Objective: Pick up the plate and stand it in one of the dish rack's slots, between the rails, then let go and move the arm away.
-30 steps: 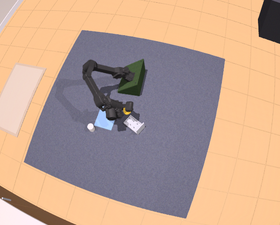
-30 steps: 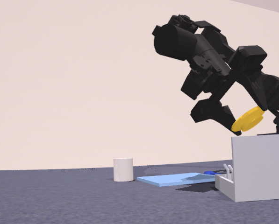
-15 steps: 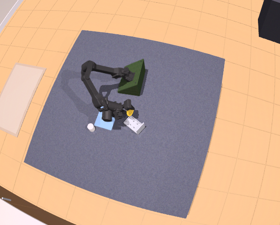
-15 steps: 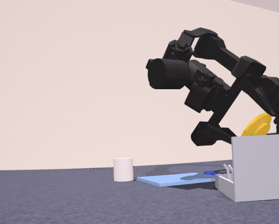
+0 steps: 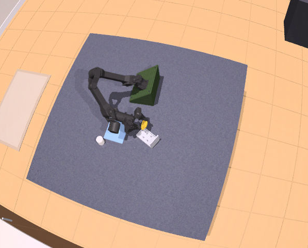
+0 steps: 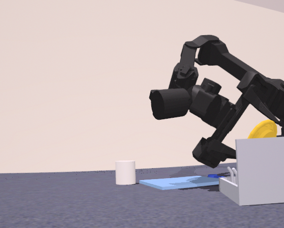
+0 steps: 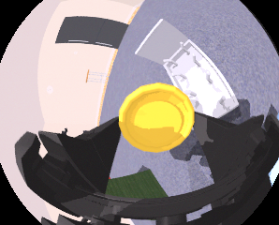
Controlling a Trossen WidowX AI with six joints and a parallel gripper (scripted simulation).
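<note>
My gripper tip is now 60 mm short of the dish rack, 20 mm to the right of it and 50 mm above it. The rest, counted from my gripper tip: yellow plate (10 mm to the right); white cup (160 mm ahead, 260 mm to the right, 50 mm below); blue spoon (50 mm behind, 200 mm to the right, 70 mm below).
</note>
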